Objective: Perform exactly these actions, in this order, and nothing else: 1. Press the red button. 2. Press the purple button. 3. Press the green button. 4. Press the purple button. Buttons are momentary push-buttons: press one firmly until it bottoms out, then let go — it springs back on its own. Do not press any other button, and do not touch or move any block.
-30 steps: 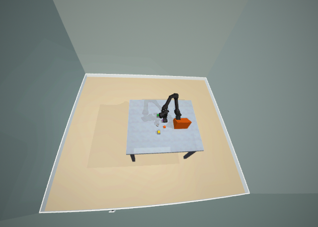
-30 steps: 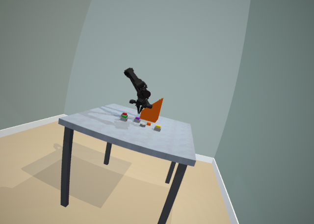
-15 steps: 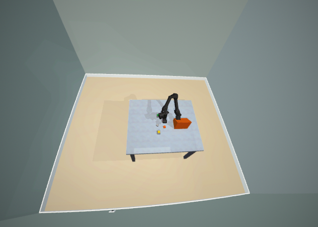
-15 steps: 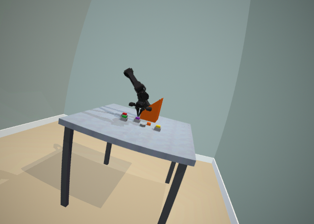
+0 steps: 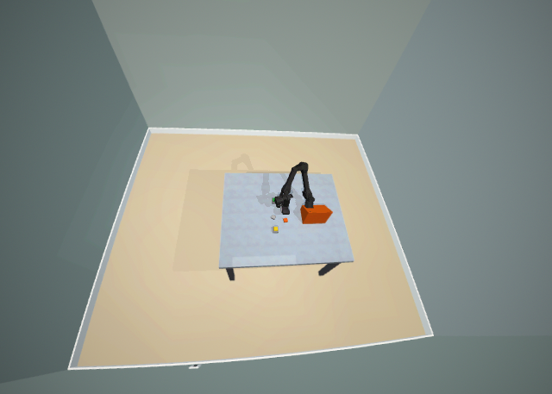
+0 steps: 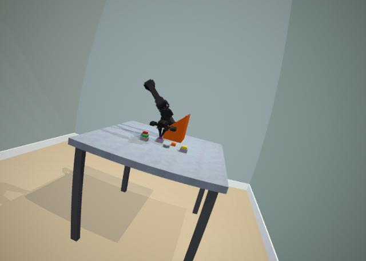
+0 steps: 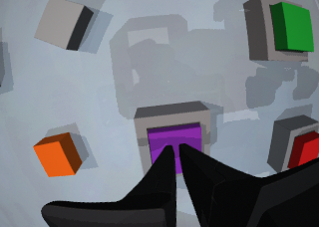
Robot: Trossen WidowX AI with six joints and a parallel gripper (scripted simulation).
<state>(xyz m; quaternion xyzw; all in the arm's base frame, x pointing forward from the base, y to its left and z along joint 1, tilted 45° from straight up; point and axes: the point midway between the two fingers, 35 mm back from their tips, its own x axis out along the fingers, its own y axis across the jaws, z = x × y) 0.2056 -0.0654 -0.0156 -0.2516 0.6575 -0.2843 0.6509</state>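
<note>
The purple button lies 1 cm below my gripper tip. Round my gripper tip: small orange block (1 cm behind, 10 cm to the left, 2 cm below); grey block (10 cm ahead, 7 cm to the left, 2 cm below); green button (7 cm ahead, 10 cm to the right).
</note>
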